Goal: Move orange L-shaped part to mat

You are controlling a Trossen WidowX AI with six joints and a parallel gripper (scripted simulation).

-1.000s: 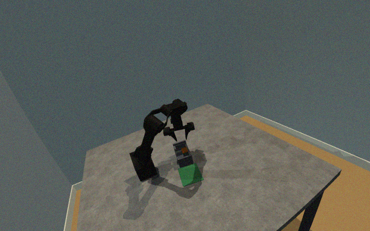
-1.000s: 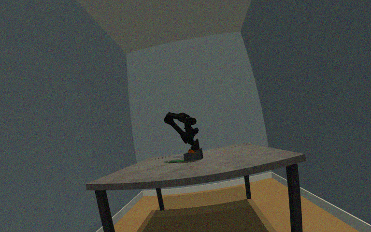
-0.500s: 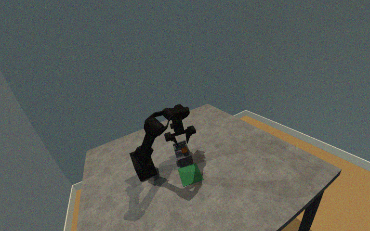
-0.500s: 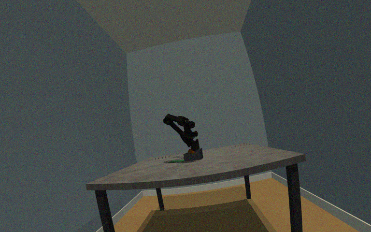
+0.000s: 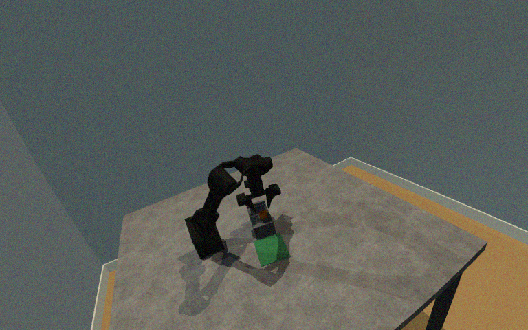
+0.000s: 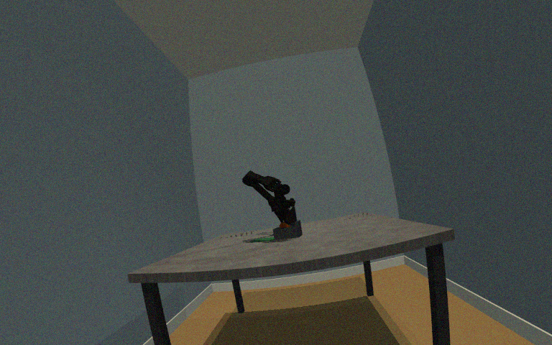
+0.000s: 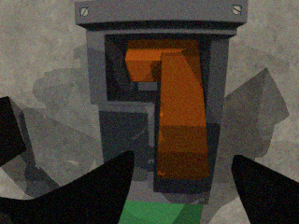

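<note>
Now: the orange part 4 cm to the left of my gripper tip and 5 cm below it. From my gripper tip the other things lie so: green mat 5 cm behind, 13 cm to the right, 11 cm below.
</note>
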